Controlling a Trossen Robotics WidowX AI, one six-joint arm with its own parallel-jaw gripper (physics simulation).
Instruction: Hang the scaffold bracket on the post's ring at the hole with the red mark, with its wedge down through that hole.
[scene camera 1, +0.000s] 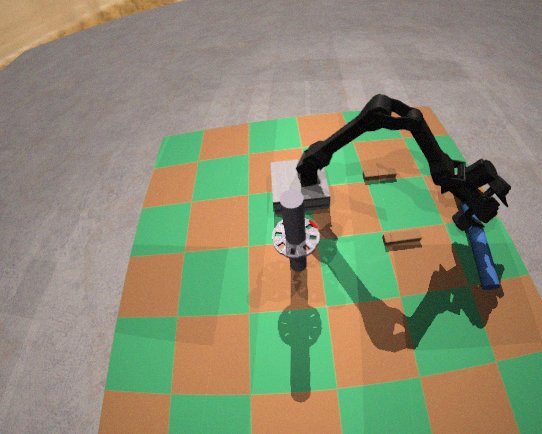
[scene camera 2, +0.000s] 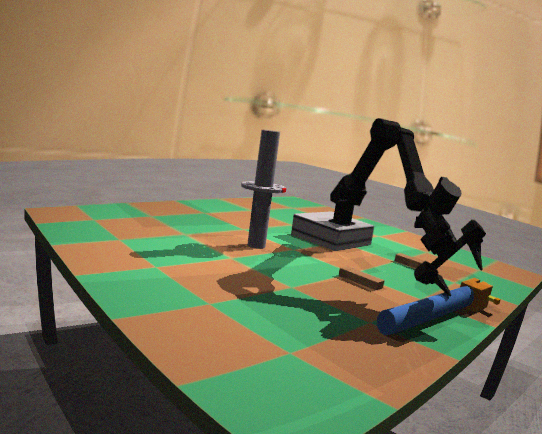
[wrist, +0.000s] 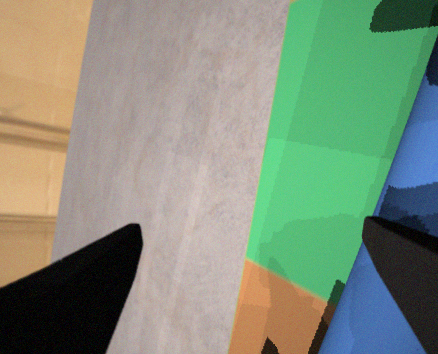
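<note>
The scaffold bracket's blue tube (scene camera 1: 484, 260) (scene camera 2: 425, 310) (wrist: 415, 150) lies on its side near the table's right edge. Its orange head (scene camera 2: 475, 295) and small yellow wedge (scene camera 2: 495, 300) are at the far end; the arm mostly hides them in scene camera 1. My gripper (scene camera 1: 492, 214) (scene camera 2: 465, 282) (wrist: 251, 230) is wide open and empty above the tube's head end; in the wrist view, the right finger overlaps the tube and the left stands off it. The upright grey post (scene camera 1: 295, 220) (scene camera 2: 267, 155) carries a holed ring (scene camera 1: 315, 243) (scene camera 2: 250, 186) with a red mark (scene camera 1: 313, 224) (scene camera 2: 284, 190).
Two low brown blocks (scene camera 1: 380, 176) (scene camera 1: 402, 241) (scene camera 2: 361, 279) (scene camera 2: 406, 261) lie between the arm's grey base (scene camera 1: 285, 175) (scene camera 2: 320, 230) and the tube. The post stands close to the base. The table edge runs just beyond the tube in the wrist view.
</note>
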